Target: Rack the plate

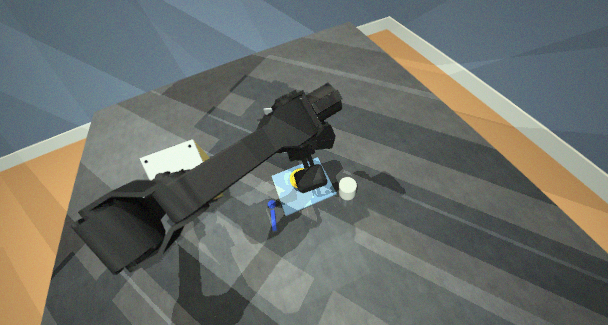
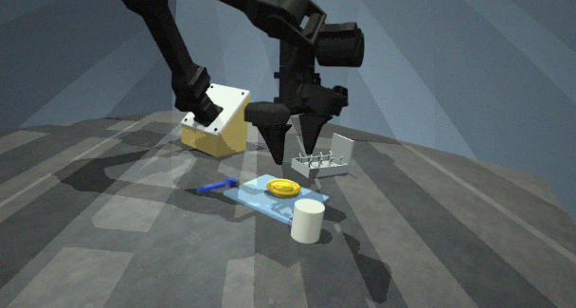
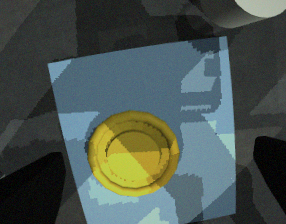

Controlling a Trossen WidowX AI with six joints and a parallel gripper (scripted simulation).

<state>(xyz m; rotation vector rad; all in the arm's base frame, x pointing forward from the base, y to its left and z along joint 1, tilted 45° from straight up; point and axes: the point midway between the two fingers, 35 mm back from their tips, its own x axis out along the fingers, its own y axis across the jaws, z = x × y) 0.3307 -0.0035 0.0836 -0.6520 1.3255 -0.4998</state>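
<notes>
Right now my gripper tip is 3 cm past the light blue mat and 8 cm above it. Round my gripper tip: blue spoon: 13 cm behind, 6 cm to the right, 8 cm below; then dish rack: 7 cm behind, 19 cm to the left, 6 cm below; then white cup: 8 cm ahead, 6 cm to the right, 6 cm below.
</notes>
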